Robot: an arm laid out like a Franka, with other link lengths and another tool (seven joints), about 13 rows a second.
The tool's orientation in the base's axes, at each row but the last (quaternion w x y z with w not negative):
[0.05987, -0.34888, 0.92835, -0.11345]
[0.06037, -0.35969, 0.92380, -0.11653]
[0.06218, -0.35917, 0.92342, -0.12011]
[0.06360, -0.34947, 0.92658, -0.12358]
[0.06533, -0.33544, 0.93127, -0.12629]
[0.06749, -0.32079, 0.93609, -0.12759]
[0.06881, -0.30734, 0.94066, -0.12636]
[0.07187, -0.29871, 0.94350, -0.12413]
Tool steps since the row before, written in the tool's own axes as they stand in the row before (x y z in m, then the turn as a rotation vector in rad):
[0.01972, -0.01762, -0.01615, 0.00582, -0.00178, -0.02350]
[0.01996, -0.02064, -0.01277, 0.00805, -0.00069, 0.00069]
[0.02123, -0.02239, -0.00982, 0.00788, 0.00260, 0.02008]
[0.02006, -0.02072, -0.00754, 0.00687, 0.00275, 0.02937]
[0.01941, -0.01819, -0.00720, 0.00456, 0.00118, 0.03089]
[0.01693, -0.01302, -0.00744, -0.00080, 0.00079, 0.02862]
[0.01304, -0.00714, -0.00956, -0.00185, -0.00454, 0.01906]
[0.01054, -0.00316, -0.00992, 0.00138, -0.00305, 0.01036]
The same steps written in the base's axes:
[-0.00668, -0.02319, 0.01944, -0.00771, -0.00118, 0.02299]
[-0.00372, -0.02609, 0.01712, -0.00532, -0.00607, -0.00071]
[-0.00305, -0.02863, 0.01482, -0.00343, -0.00705, -0.02026]
[-0.00344, -0.02694, 0.01228, -0.00088, -0.00798, -0.02920]
[-0.00530, -0.02459, 0.01127, 0.00216, -0.00796, -0.03014]
[-0.00725, -0.01892, 0.01005, 0.00613, -0.00450, -0.02761]
[-0.00843, -0.01146, 0.01049, 0.00798, -0.00616, -0.01690]
[-0.00891, -0.00673, 0.00974, 0.00272, -0.00520, -0.00917]

